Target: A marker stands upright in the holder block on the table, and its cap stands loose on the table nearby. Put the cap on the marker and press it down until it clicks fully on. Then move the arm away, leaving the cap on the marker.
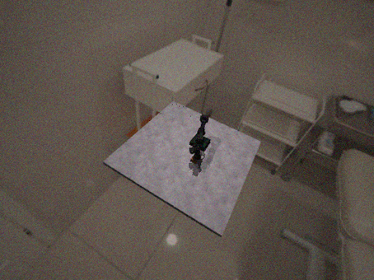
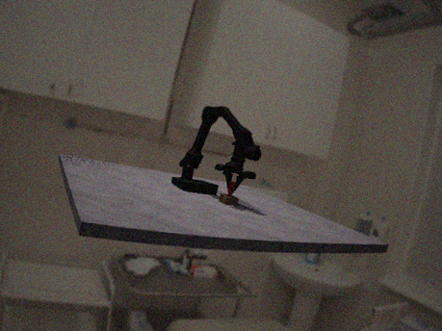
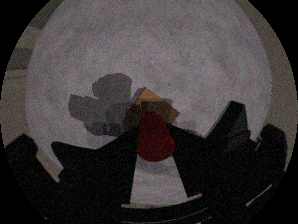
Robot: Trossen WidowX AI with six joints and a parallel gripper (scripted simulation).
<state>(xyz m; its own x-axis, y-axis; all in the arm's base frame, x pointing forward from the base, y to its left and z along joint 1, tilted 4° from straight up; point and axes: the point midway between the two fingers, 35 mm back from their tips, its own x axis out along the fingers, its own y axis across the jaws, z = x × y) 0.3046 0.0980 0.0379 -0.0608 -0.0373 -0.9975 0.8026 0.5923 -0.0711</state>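
The red cap lies 1 cm above my gripper tip. Also, from my gripper tip: brown holder block 5 cm below.
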